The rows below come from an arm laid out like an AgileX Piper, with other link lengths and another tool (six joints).
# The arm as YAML. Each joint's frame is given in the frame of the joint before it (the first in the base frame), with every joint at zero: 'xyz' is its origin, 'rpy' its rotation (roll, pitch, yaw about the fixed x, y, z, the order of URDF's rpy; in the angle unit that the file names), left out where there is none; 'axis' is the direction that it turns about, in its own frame. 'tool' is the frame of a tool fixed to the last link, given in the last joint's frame.
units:
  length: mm
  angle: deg
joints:
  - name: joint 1
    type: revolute
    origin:
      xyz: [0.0, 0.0, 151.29]
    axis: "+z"
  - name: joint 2
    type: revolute
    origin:
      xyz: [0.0, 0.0, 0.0]
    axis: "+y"
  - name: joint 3
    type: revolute
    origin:
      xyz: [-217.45, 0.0, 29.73]
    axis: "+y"
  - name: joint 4
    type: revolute
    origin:
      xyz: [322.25, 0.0, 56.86]
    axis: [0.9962, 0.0, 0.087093]
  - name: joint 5
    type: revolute
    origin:
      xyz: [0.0, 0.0, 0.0]
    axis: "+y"
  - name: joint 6
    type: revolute
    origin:
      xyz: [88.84, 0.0, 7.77]
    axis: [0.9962, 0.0, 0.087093]
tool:
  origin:
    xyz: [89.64, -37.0, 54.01]
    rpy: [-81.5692, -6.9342, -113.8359]
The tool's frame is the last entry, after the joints.
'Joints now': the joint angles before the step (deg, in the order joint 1, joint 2, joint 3, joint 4, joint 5, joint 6). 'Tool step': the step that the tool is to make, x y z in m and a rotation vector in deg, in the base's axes. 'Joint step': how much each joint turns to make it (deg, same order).
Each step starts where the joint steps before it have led.
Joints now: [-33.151 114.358 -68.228 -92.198 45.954 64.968]
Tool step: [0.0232 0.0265 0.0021 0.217 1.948 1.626]
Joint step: [4.720 0.088 -0.985 3.882 2.864 -3.661]
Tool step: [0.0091 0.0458 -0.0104 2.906 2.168 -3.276]
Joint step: [7.507 0.002 -0.047 10.122 7.436 -2.988]
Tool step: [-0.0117 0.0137 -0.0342 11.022 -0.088 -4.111]
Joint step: [0.547 -0.119 0.019 14.156 -1.678 -5.703]
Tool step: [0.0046 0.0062 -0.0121 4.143 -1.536 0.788]
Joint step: [-0.004 -0.005 0.001 4.095 -3.044 -2.034]
